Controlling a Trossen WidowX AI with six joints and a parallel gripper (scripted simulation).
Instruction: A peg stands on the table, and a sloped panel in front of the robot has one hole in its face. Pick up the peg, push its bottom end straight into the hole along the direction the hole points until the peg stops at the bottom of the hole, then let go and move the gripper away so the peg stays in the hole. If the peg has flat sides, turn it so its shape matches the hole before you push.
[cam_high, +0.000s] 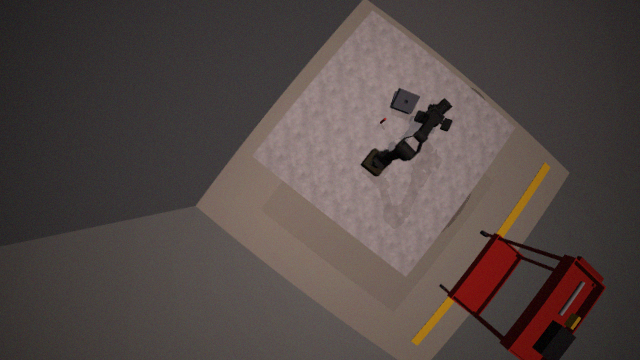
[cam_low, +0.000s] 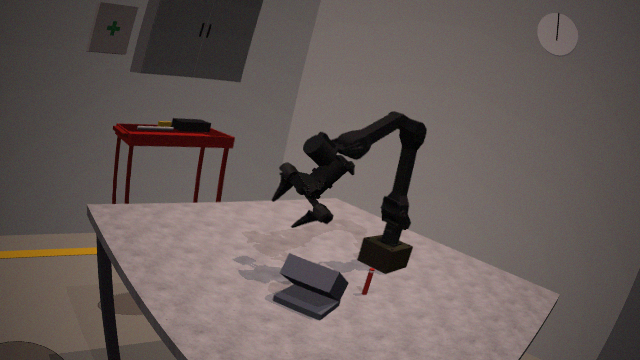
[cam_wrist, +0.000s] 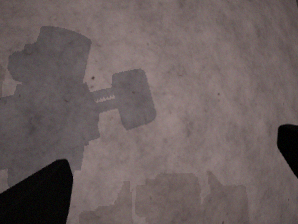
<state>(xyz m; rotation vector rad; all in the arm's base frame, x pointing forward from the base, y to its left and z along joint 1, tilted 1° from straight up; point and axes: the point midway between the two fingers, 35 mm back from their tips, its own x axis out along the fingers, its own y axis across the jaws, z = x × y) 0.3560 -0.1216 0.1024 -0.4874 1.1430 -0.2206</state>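
Right now the red peg is 24 cm to the left of my gripper tip, 12 cm behind it and 10 cm below it. From my gripper tip the other things lie so: sloped panel 20 cm to the left, 9 cm below, 6 cm ahead.
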